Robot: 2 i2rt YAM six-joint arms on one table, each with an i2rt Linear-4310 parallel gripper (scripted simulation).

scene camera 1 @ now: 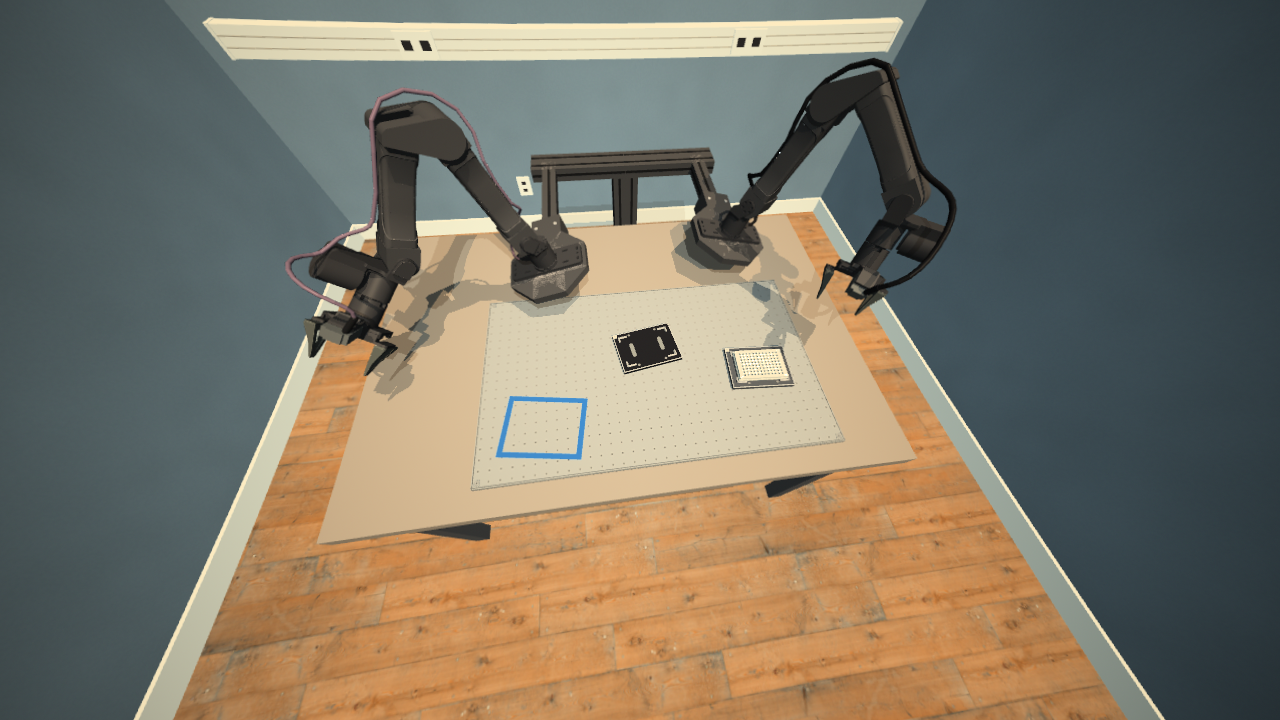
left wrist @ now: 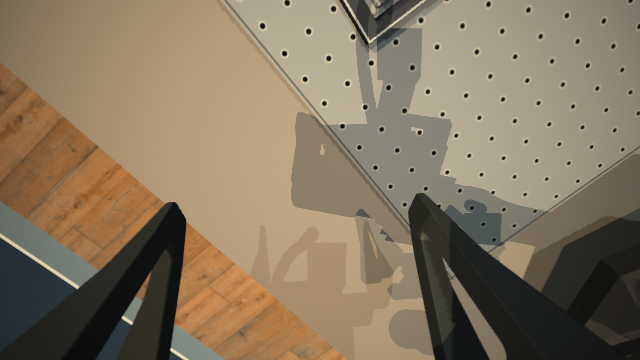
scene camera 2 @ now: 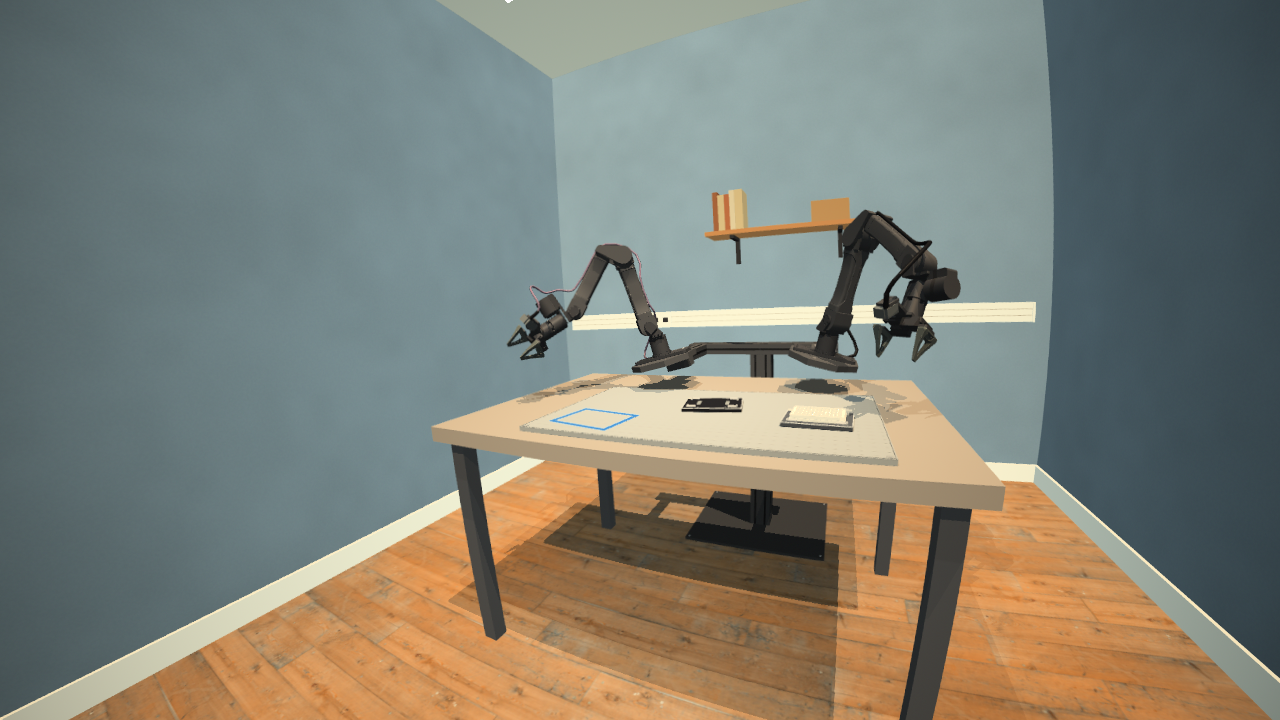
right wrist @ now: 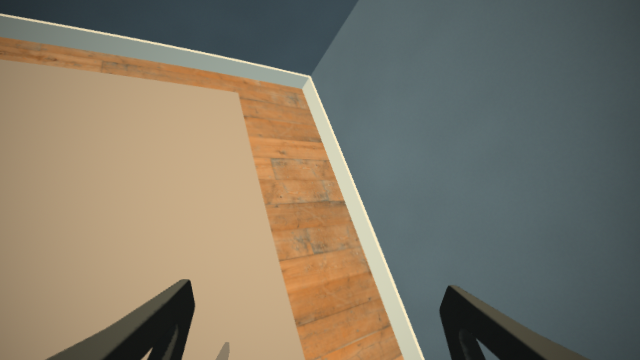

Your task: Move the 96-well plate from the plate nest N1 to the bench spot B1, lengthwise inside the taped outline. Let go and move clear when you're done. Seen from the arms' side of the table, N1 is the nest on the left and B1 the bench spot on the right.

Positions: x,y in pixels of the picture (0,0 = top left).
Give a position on a black plate nest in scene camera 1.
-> At 648,350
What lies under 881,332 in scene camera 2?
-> The left gripper.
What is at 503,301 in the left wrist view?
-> The left gripper.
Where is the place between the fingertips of the right gripper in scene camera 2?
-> At 513,352
